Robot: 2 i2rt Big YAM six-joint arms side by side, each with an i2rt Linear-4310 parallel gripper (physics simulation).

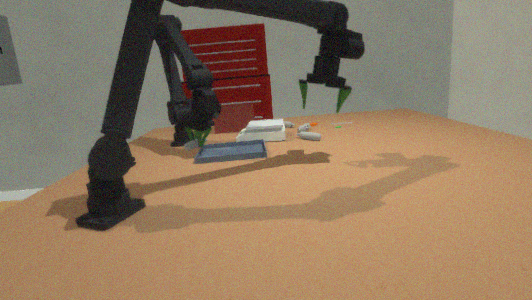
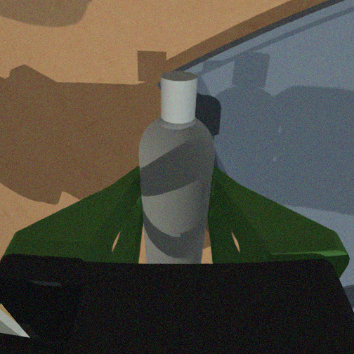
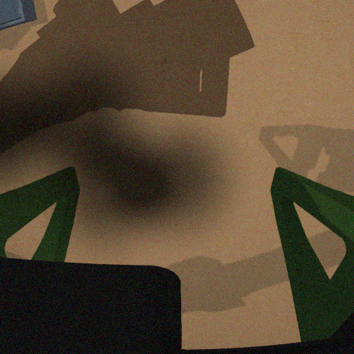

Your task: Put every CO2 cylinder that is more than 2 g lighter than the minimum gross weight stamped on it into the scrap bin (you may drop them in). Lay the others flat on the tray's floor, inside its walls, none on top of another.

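Places are measured from the left arm's base along level axes (x down, y right, z back), in metres.
Pixels of known places: left gripper, fingertip midpoint: [image 1: 197, 145]; right gripper, fingertip midpoint: [image 1: 320, 110]; right arm's base, origin of the base link: [image 1: 113, 215].
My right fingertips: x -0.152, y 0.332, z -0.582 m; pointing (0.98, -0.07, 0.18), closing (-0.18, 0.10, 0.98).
For each thing: its middle in the pictures, then the offset to it from my right fingertips. "spot": a spot on its surface instead.
- grey CO2 cylinder, body centre: [image 1: 196, 143] dx +0.114, dy -0.148, dz +0.453 m
- blue-grey tray, body centre: [image 1: 232, 150] dx +0.142, dy -0.130, dz +0.312 m
- grey cylinder, body centre: [image 1: 308, 135] dx +0.137, dy -0.298, dz +0.041 m
- dull red box, body centre: [image 1: 233, 117] dx +0.092, dy -0.605, dz +0.421 m
- white device, surface spot: [image 1: 265, 128] spot: dx +0.096, dy -0.282, dz +0.209 m
My left gripper [image 1: 198, 139] [image 2: 175, 177] is shut on a grey CO2 cylinder [image 1: 191, 145] [image 2: 176, 215] with a pale neck, held over the tray's left edge area. No stamp on it is readable. The blue-grey tray [image 1: 230, 156] [image 2: 320, 55] [image 3: 17, 17] shows no cylinder on the visible part of its floor. My right gripper [image 1: 321, 110] [image 3: 174, 178] is open and empty, high above the table. One grey cylinder [image 1: 310, 136] lies right of the white device; a second [image 1: 303, 128] and a third [image 1: 288, 124] lie behind it. A dull red box [image 1: 235, 117], possibly the scrap bin, stands behind the tray.
The white device [image 1: 265, 130], scale-like, stands just behind the tray. A red drawer cabinet [image 1: 227, 55] stands at the back. Small orange [image 1: 313, 124] and green [image 1: 338, 127] items lie at the far right. The right arm reaches across above the tray.
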